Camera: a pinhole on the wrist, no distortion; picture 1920 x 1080 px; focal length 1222.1 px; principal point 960.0 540.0 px. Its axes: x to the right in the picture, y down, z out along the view. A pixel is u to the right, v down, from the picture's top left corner.
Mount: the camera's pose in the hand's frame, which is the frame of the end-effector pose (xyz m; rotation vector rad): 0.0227 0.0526 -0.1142 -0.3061 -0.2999 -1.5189
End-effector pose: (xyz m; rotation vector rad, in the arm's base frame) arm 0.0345 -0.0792 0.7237 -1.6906 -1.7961 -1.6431
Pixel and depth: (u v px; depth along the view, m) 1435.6 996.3 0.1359
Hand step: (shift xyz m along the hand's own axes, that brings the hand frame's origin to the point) 0.0748 0.0565 0.0311
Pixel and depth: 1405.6 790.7 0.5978
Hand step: 0.1507 0.0806 0.5204
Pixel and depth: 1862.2 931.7 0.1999
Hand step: 0.0908 -0.0065 0.1260
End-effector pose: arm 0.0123 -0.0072 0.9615 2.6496 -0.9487 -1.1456
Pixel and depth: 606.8 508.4 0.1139
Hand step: 0.0185 0.1260 -0.0212
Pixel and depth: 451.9 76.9 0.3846
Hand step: -0.1286 0.3418 0.1828
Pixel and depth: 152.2 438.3 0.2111
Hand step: 0.0005 0.2610 0.0286
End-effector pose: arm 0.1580 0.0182 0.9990 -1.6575 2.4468 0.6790
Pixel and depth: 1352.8 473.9 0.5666
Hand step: -0.0035 0.0975 0.4795
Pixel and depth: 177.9 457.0 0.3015
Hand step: -0.0042 0.3446 0.0922
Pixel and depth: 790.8 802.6 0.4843
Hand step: 0.1237 0.3008 0.3078
